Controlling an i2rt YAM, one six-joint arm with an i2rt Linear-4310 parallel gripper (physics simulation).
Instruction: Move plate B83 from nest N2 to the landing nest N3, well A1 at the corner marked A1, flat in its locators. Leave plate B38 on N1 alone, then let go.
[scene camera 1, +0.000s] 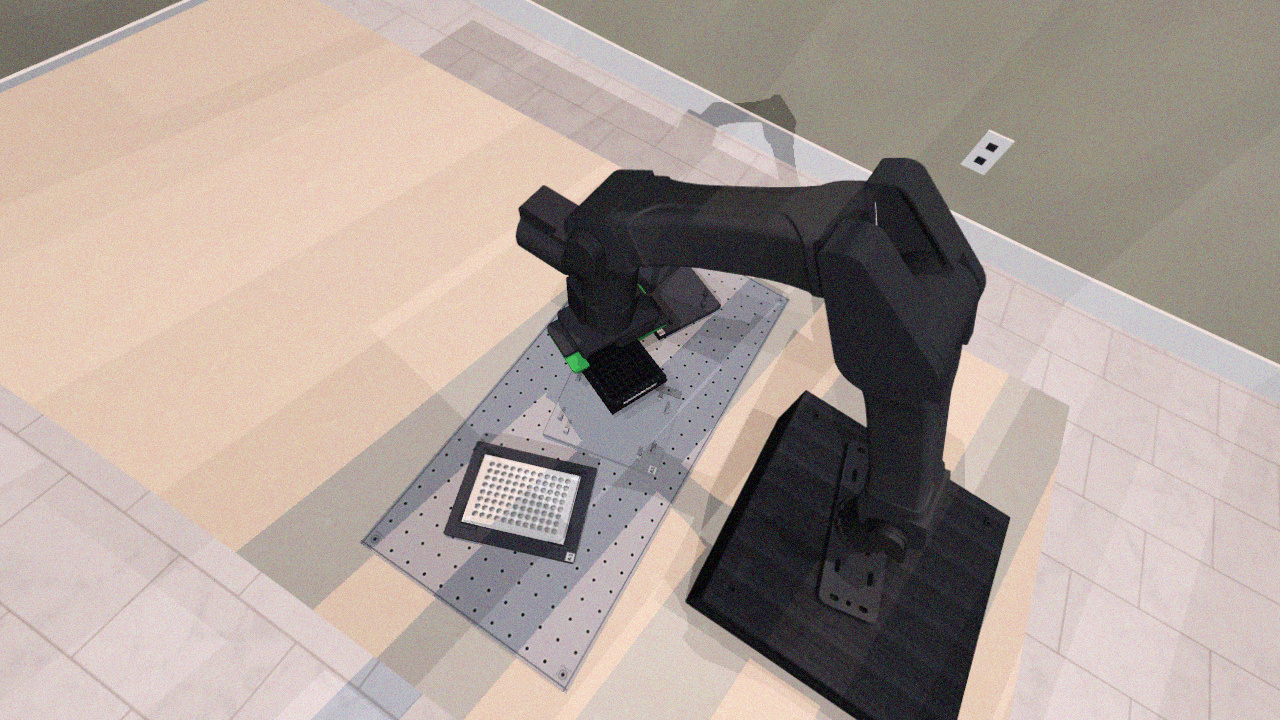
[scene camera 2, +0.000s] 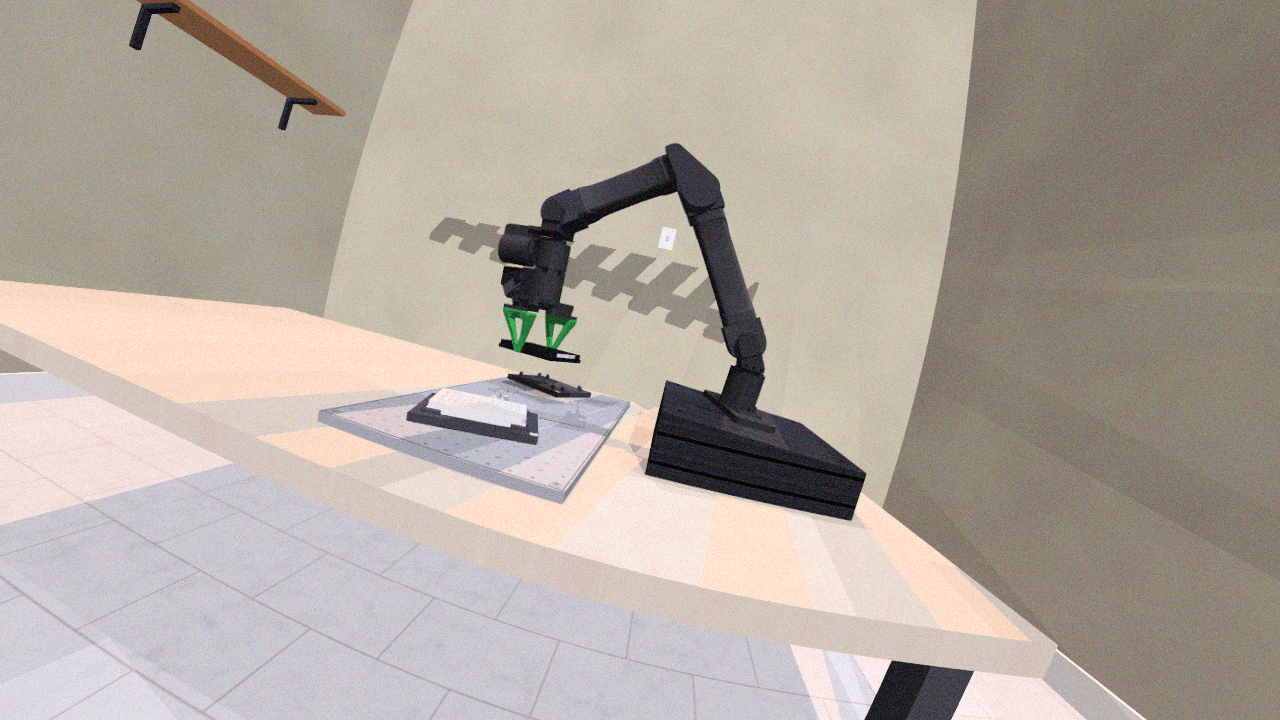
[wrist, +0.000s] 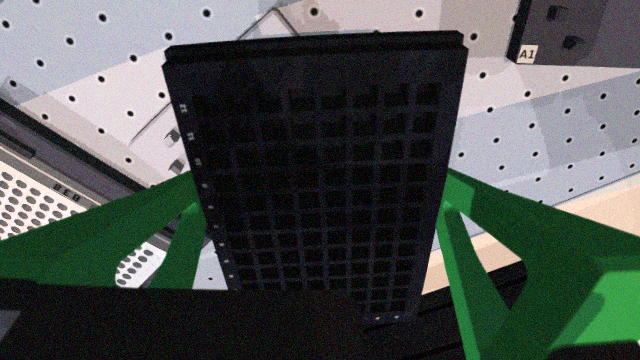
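Observation:
Plate B83 (scene camera 1: 623, 377) (scene camera 2: 542, 351) (wrist: 320, 175), a black well plate, hangs roughly level in the air. My gripper (scene camera 1: 615, 349) (scene camera 2: 535, 347) (wrist: 320, 180) is shut on its two long sides with green fingers. In scene camera 1 the plate overlaps the far part of a clear nest (scene camera 1: 608, 438) in the middle. An empty dark nest (scene camera 1: 691, 300) (scene camera 2: 547, 386) (wrist: 590, 37) lies at the far end, with an A1 tag in the wrist view. I cannot read which is N2 or N3. White plate B38 (scene camera 1: 520, 497) (scene camera 2: 478, 407) sits in dark nest N1 (scene camera 1: 578, 514) (scene camera 2: 465, 429).
All three nests are on a perforated board (scene camera 1: 626, 546) on the wooden table. The arm's black base block (scene camera 1: 760, 537) (scene camera 2: 751, 465) stands beside the board. A wooden shelf (scene camera 2: 241, 53) is on the wall, away from the arm. The carried plate hides much of the clear nest in the wrist view.

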